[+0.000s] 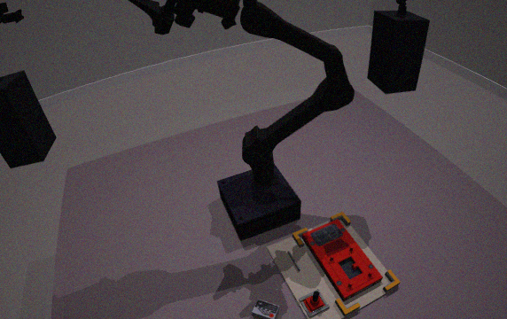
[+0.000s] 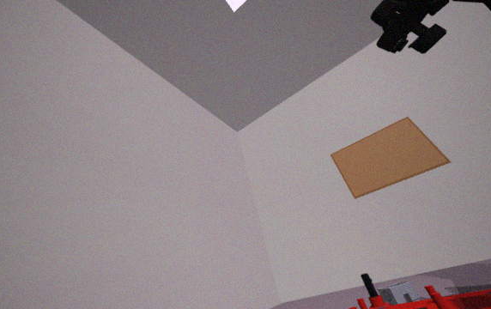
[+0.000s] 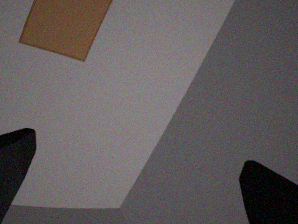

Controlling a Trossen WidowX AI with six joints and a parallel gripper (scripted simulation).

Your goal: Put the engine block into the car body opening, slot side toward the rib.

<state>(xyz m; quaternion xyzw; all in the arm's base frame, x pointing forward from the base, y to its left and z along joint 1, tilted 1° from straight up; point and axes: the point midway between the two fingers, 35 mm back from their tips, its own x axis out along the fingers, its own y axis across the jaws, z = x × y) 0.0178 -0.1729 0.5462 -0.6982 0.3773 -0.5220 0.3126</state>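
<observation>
Right now my gripper tip is 62 cm above the engine block, 33 cm short of it and 14 cm to the right of it.
</observation>
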